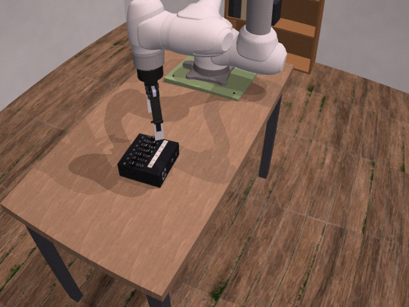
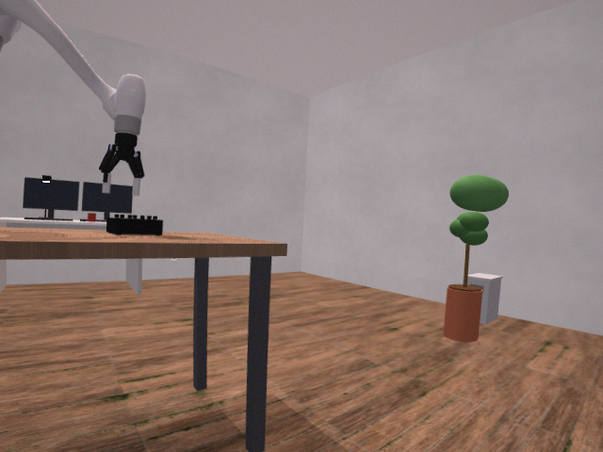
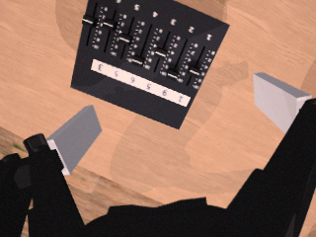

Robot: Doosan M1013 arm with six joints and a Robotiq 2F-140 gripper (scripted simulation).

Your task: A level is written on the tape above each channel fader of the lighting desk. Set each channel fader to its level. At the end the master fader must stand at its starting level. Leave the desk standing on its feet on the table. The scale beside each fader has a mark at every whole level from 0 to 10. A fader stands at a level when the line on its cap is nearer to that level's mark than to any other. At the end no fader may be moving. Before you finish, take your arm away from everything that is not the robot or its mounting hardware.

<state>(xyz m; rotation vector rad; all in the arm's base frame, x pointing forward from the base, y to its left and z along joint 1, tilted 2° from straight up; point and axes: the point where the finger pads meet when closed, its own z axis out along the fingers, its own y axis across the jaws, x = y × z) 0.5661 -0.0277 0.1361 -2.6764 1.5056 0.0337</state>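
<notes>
My hand is 80 mm above the channel 1 fader, 20 mm to the left of it and 20 mm past it. Also, from my hand: channel 6 fader: 90 mm ahead, 80 mm below, 40 mm to the right; then channel 2 fader: 80 mm below, 10 mm to the right; then channel 4 fader: 80 mm below, 50 mm ahead, 10 mm to the right.
</notes>
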